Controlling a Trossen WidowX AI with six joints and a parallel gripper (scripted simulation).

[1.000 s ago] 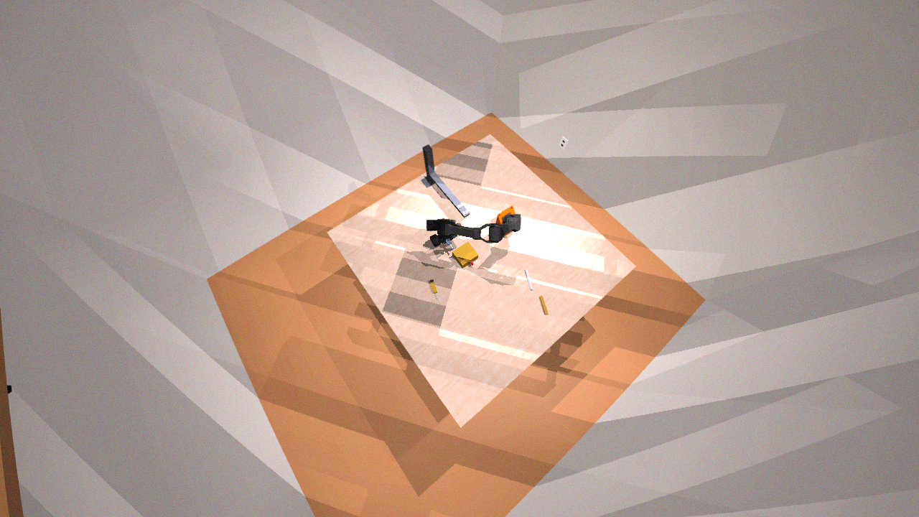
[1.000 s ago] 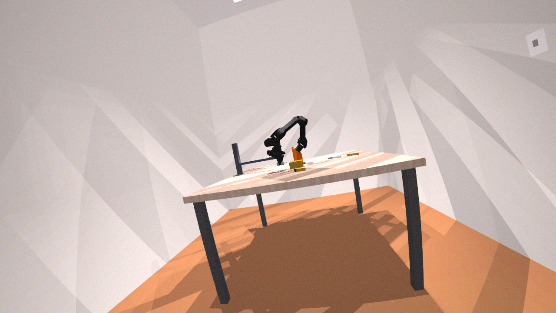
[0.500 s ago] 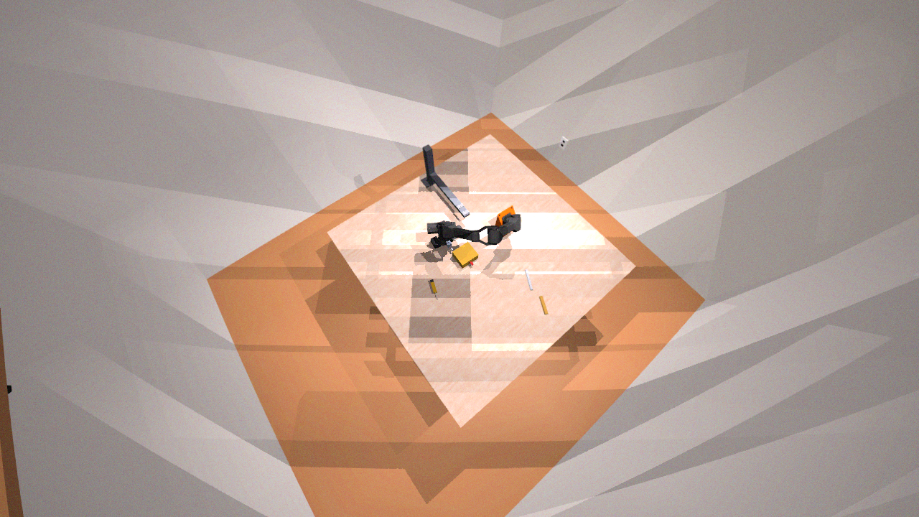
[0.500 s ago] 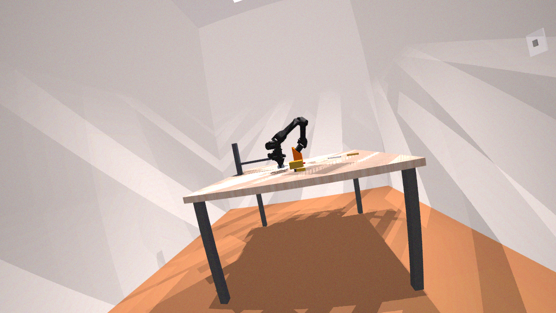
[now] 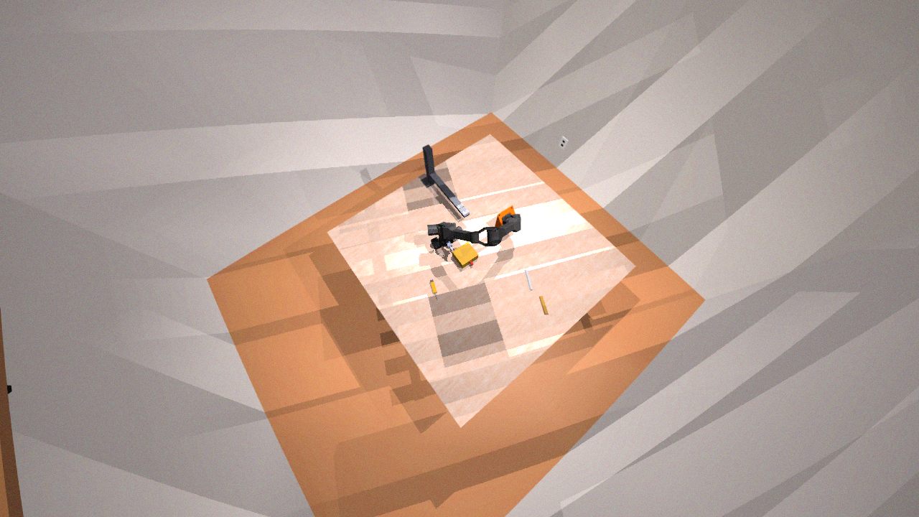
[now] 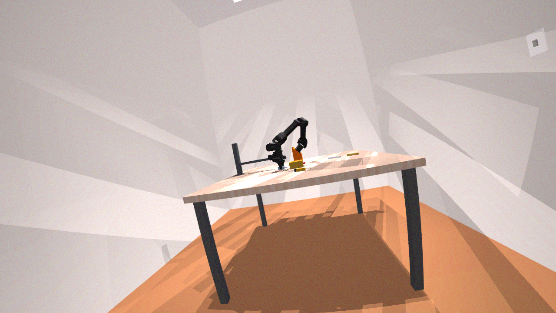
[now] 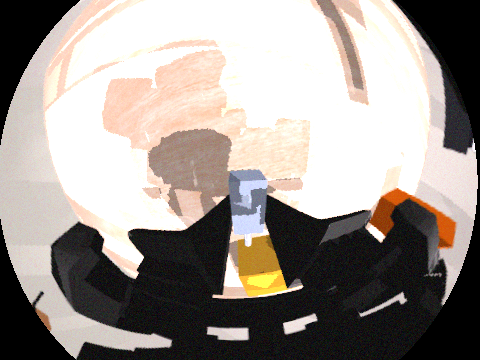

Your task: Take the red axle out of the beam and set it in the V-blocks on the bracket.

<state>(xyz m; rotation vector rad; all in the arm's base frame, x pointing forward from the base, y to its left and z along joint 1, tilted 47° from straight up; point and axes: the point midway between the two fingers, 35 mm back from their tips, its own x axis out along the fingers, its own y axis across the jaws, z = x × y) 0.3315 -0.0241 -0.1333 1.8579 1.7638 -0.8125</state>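
The small block lies 2 cm to the left of my gripper tip and 1 cm above it. The rest, counted from my gripper tip: orange bar: 21 cm behind, 59 cm to the left; then thin pale rod: 24 cm behind, 44 cm to the left; then yellow beam: 4 cm behind, 12 cm to the left, 2 cm above.
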